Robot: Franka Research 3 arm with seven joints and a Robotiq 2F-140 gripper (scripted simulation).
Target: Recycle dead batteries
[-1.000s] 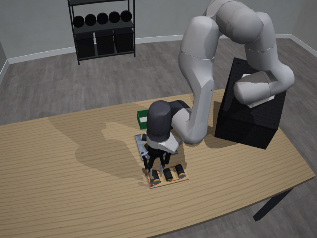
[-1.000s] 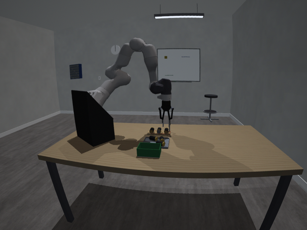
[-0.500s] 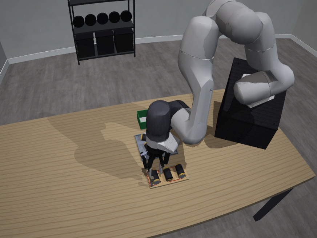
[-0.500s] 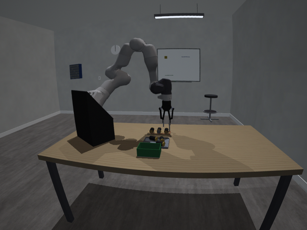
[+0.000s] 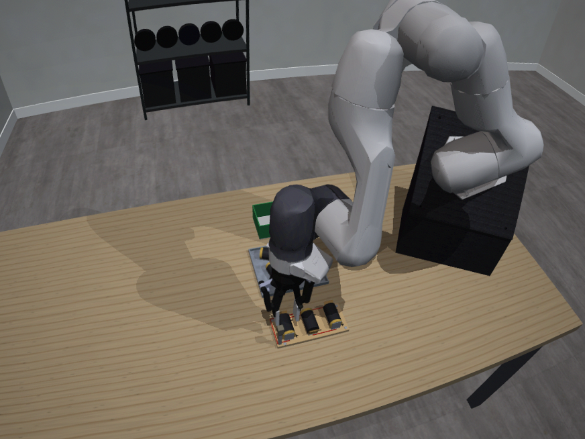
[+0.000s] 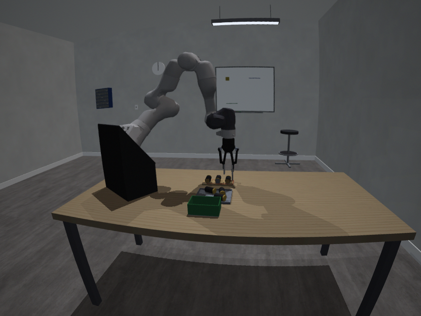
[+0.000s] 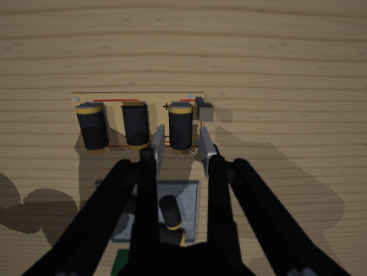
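My gripper is now 1 cm short of the bulb, 4 cm to the right of it and 2 cm above it. The rest, counted from my hand: grey tray (22 cm to the right, 9 cm below); wooden holder board (6 cm behind, 2 cm to the right, 9 cm below); thin post (1 cm ahead, 4 cm to the left, 6 cm below).
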